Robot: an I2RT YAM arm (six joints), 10 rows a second.
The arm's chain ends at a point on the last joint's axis. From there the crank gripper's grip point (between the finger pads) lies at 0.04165 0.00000 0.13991 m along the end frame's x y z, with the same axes.
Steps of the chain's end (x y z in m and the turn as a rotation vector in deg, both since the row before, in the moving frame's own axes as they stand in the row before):
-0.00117, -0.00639, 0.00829, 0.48, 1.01, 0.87
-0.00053, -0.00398, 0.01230, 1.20, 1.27, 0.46
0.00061, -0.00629, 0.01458, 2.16, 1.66, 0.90
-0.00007, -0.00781, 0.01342, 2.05, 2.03, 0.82
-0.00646, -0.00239, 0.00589, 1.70, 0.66, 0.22
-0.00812, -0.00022, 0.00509, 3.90, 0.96, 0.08
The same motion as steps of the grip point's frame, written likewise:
0.00129, -0.00691, 0.00753, 0.48, 1.01, 0.87
0.00257, -0.00655, 0.01132, 1.20, 1.27, 0.46
0.00468, -0.01085, 0.01323, 2.16, 1.66, 0.90
0.00489, -0.01216, 0.01178, 2.05, 2.03, 0.82
-0.00484, -0.00637, 0.00534, 1.70, 0.66, 0.22
-0.00578, -0.00965, 0.00405, 3.90, 0.96, 0.08

